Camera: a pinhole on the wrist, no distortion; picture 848 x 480 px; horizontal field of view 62.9 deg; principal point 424.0 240.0 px. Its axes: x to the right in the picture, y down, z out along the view. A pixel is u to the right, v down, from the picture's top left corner.
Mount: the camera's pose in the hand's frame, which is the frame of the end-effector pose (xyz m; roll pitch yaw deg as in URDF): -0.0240 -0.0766 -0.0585 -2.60 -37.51 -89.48
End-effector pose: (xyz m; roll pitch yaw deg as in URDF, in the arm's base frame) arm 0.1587 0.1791 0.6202 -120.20 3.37 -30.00
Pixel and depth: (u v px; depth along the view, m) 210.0 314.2 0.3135
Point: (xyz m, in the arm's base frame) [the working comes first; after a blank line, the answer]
In the camera's frame: -0.0968 0.0336 0.3135

0.1736 0.1894 0.3895
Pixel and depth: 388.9 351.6 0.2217
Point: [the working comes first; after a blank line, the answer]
In the camera's frame: -0.0112 0.0357 0.2217

0.2010 0.2248 0.5068
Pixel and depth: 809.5 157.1 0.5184
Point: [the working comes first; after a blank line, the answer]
In the camera's frame: 0.2883 -0.0620 0.5184

0.3162 0.6105 0.3479
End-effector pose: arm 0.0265 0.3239 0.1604 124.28 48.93 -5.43
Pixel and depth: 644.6 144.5 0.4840
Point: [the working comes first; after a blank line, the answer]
In the camera's frame: 0.1540 -0.0667 0.4840

-0.1754 -0.0614 0.1102
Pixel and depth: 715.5 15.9 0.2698
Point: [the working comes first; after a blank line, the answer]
In the camera's frame: 0.1134 -0.0872 0.2698

-0.1530 0.1525 0.1509
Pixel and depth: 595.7 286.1 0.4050
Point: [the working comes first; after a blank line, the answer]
In the camera's frame: 0.1003 0.0269 0.4050

-0.0712 0.0146 0.0749
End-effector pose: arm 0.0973 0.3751 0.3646 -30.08 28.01 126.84
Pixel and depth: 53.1 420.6 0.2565
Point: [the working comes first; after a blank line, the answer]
In the camera's frame: -0.1372 0.0668 0.2565

-0.0713 0.2809 0.3023
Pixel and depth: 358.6 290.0 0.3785
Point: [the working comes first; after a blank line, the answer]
In the camera's frame: -0.0357 0.0273 0.3785

-0.1534 0.2649 0.4428
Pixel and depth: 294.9 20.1 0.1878
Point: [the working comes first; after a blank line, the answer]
In the camera's frame: -0.0350 -0.0596 0.1878

0.0551 0.2759 0.4253
